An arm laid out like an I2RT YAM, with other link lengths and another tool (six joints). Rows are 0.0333 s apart.
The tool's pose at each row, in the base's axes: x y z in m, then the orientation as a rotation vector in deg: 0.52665 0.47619 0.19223 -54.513 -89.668 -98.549; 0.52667 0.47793 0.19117 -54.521 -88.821 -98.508; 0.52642 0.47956 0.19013 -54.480 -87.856 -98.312; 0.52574 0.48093 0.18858 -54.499 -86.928 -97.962; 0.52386 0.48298 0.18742 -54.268 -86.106 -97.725; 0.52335 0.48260 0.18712 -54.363 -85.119 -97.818; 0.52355 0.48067 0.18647 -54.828 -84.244 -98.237; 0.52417 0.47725 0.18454 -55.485 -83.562 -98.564; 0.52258 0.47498 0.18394 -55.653 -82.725 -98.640; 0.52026 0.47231 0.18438 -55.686 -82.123 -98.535; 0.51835 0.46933 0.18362 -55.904 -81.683 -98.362
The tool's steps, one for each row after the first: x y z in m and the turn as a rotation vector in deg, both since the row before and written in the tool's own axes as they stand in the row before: -0.00086 -0.00075 0.00169 -0.242 0.446 0.533; -0.00071 -0.00095 0.00154 -0.165 0.549 0.684; -0.00094 -0.00155 0.00120 -0.079 0.495 0.769; -0.00002 -0.00243 0.00178 -0.030 0.602 0.577; 0.00001 -0.00054 -0.00045 -0.417 0.457 0.550; -0.00061 0.00008 -0.00195 -0.728 0.134 0.367; -0.00188 0.00004 -0.00350 -0.679 -0.098 0.351; 0.00034 -0.00133 -0.00248 -0.391 0.319 0.487; 0.00162 -0.00138 -0.00286 -0.149 0.291 0.430; 0.00039 -0.00155 -0.00325 -0.123 0.082 0.417
